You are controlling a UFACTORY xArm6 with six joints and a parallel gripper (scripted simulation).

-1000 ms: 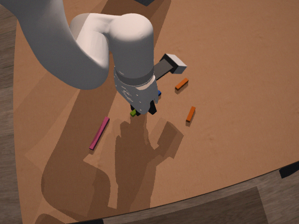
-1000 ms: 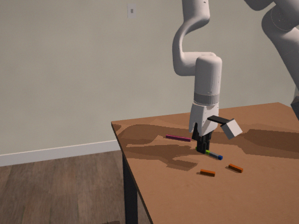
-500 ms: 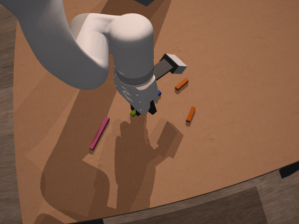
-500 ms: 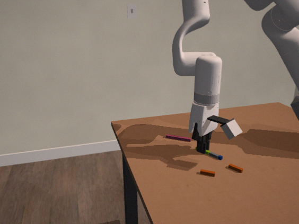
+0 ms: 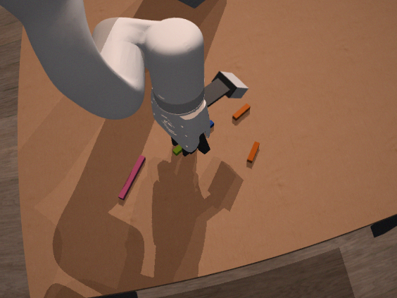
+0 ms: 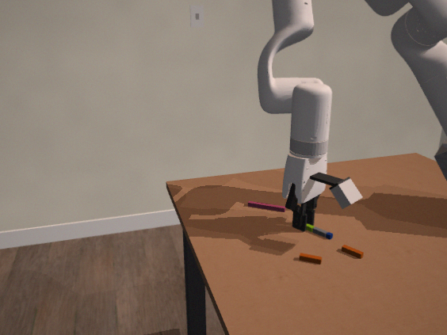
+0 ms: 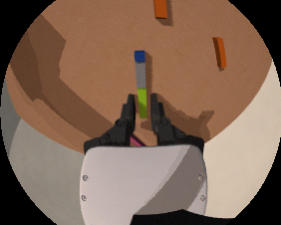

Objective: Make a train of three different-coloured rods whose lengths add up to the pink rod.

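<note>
Right now the lime rod is 2 cm below my hand. The rest, counted from my hand: grey rod 4 cm to the left, 2 cm below, 2 cm behind; then pink rod 11 cm to the right, 3 cm ahead, 2 cm below; then blue rod 6 cm to the left, 2 cm below, 2 cm behind.
</note>
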